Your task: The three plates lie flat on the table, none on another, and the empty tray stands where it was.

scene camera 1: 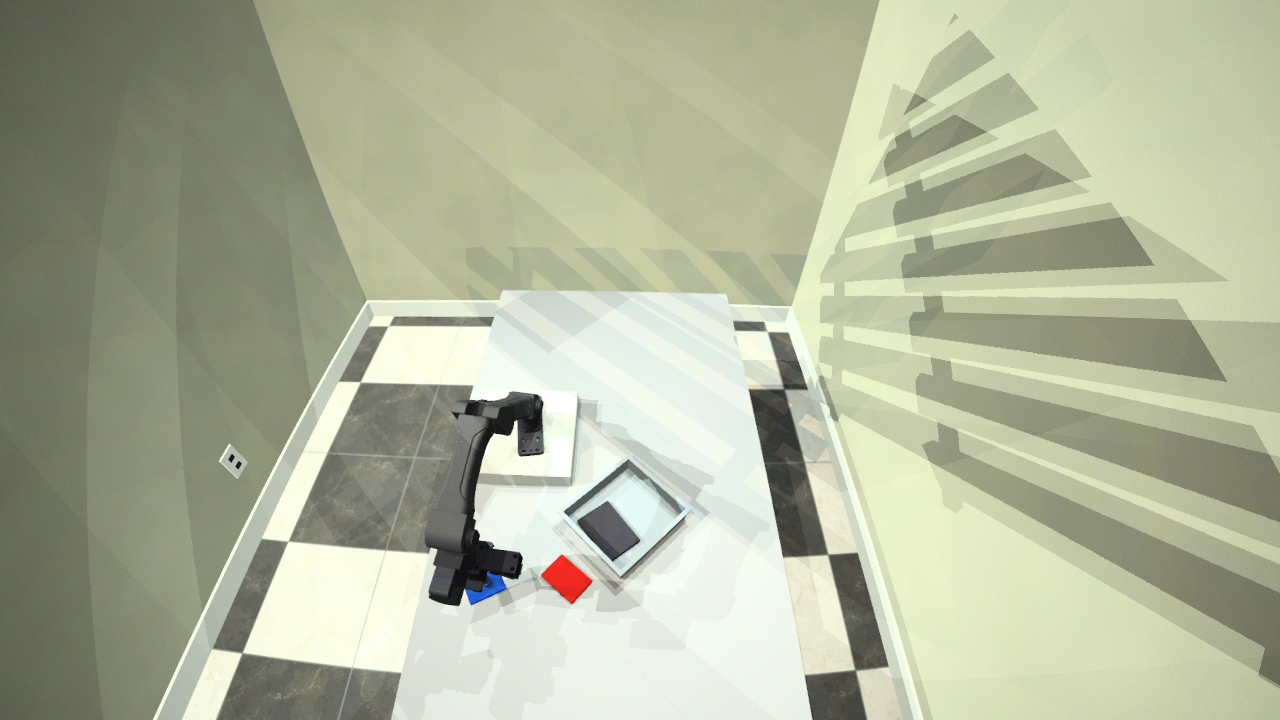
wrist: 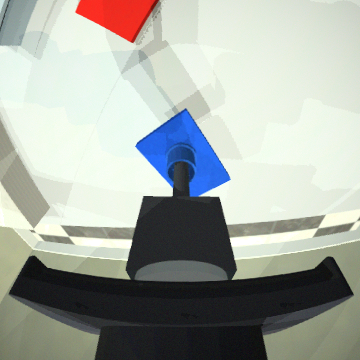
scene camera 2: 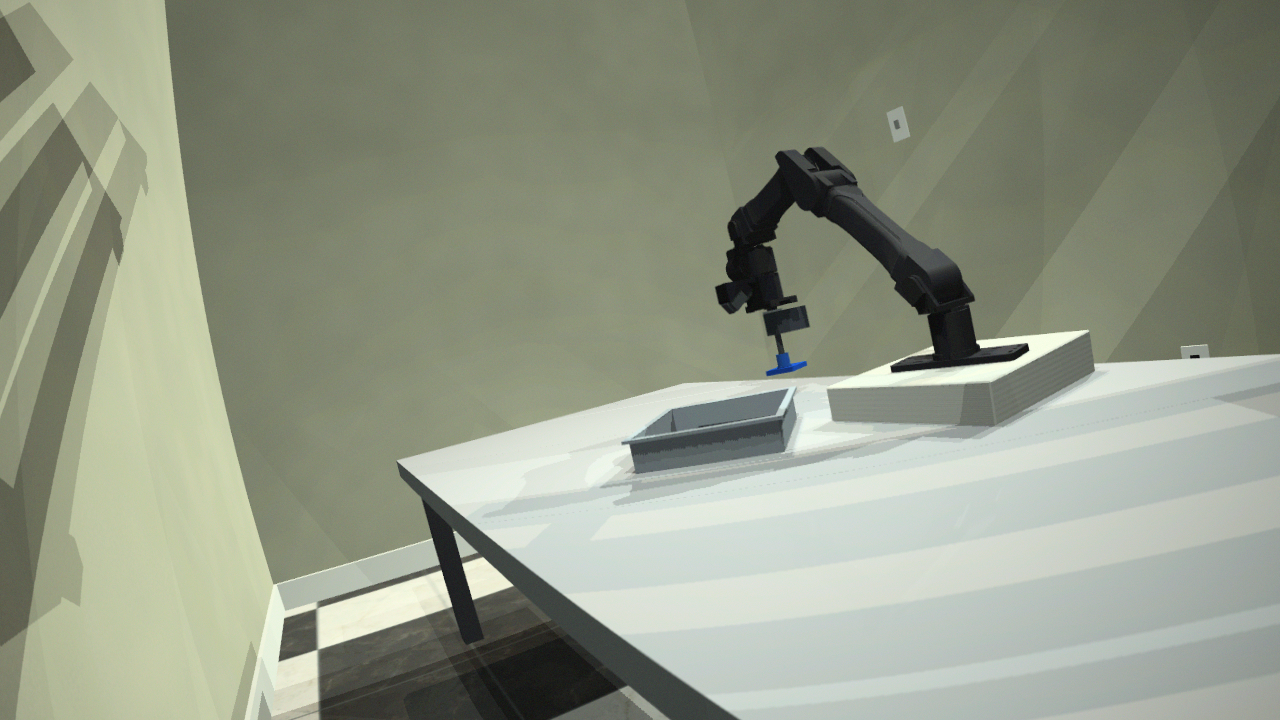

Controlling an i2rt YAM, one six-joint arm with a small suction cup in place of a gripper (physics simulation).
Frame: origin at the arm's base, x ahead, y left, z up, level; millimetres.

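Seen in the pictures: hand at its tool point: (scene camera 1: 488, 584) (wrist: 180, 151) (scene camera 2: 785, 371); arm's base at its link origin: (scene camera 1: 530, 425) (scene camera 2: 958, 361).
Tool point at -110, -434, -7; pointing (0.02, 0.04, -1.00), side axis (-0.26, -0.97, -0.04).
Pixels of each thing's middle, then the offset from my tool point to it, as dx, dy, dz. Level surfaces: height alone.
- blue plate at the middle of its body: (wrist: 185, 161) (scene camera 2: 786, 368) (scene camera 1: 484, 585) -9, -3, +5
- red plate at the middle of its body: (scene camera 1: 566, 578) +174, +9, -44
- dark grey-purple plate at the middle of its body: (scene camera 1: 608, 530) +287, +115, -41
- light grey-blue tray at the middle of its body: (scene camera 2: 720, 427) (scene camera 1: 624, 515) +332, +144, -24
- table at its surface level: dz -49
A blue plate (scene camera 1: 486, 591) (scene camera 2: 785, 368) (wrist: 201, 159) hangs flat under my suction cup (scene camera 1: 484, 582) (scene camera 2: 784, 357) (wrist: 181, 162), which is shut on it. It is held above the table near its left edge in scene camera 1. A red plate (scene camera 1: 566, 578) (wrist: 117, 16) lies flat on the table between the blue plate and the tray. A dark grey-purple plate (scene camera 1: 609, 529) lies inside the light grey-blue tray (scene camera 1: 657, 545) (scene camera 2: 711, 450), against one side. The tray's walls hide this plate in scene camera 2. The red plate does not show in scene camera 2.
The arm's white base block (scene camera 1: 556, 456) (scene camera 2: 904, 403) stands on the table (scene camera 1: 716, 644) (scene camera 2: 895, 555), behind the tray in scene camera 1. The table's left edge runs close to the arm's wrist in that view. Slanted shadows cross the table.
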